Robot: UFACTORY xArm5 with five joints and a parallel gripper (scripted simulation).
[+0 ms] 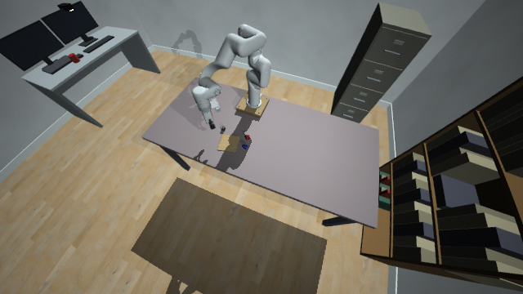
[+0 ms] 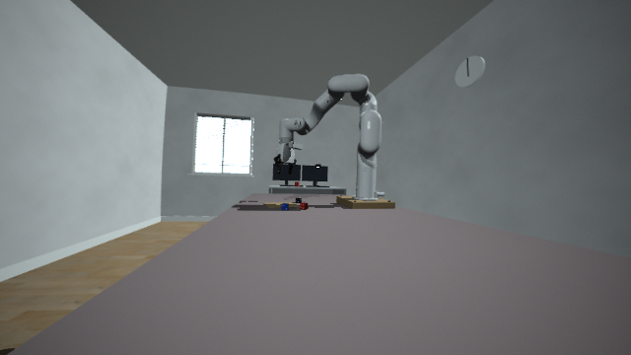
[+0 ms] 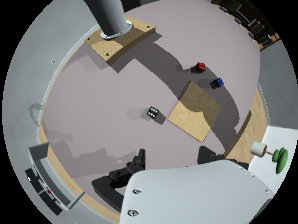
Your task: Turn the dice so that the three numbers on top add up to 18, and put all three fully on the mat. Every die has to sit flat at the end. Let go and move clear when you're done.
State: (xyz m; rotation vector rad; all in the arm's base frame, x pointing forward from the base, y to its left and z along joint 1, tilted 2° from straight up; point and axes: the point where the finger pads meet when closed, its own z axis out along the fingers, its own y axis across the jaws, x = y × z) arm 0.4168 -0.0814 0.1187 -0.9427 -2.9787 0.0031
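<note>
My hand is 120 mm to the right of the tan mat and 160 mm above it. Also, from my hand: black die: 70 mm behind, 10 mm to the left, 150 mm below; then blue die: 30 mm behind, 250 mm to the left, 150 mm below; then red die: 110 mm behind, 220 mm to the left, 150 mm below.
</note>
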